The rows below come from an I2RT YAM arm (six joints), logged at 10 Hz.
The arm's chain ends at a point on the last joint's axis. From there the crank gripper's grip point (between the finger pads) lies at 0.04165 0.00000 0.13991 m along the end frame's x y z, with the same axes.
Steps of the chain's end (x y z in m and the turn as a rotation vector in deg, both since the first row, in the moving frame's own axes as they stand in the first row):
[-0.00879, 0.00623, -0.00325, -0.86, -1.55, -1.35]
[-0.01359, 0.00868, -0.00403, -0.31, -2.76, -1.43]
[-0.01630, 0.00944, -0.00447, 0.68, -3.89, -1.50]
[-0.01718, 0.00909, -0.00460, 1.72, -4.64, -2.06]
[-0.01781, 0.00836, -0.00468, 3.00, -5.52, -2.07]
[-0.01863, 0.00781, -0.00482, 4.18, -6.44, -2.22]
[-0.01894, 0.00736, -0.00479, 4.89, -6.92, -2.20]
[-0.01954, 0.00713, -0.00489, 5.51, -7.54, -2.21]
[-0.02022, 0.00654, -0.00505, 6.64, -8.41, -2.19]
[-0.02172, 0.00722, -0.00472, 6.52, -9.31, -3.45]
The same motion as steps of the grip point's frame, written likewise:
[-0.01258, 0.00740, -0.00218, -0.86, -1.55, -1.35]
[-0.02038, 0.00849, -0.00219, -0.31, -2.76, -1.43]
[-0.02592, 0.00680, -0.00198, 0.68, -3.89, -1.50]
[-0.02873, 0.00355, -0.00178, 1.72, -4.64, -2.06]
[-0.03161, -0.00031, -0.00156, 3.00, -5.52, -2.07]
[-0.03480, -0.00384, -0.00147, 4.18, -6.44, -2.22]
[-0.03633, -0.00602, -0.00137, 4.89, -6.92, -2.20]
[-0.03852, -0.00777, -0.00137, 5.51, -7.54, -2.21]
[-0.04142, -0.01112, -0.00150, 6.64, -8.41, -2.19]
[-0.04539, -0.01078, -0.00089, 6.52, -9.31, -3.45]

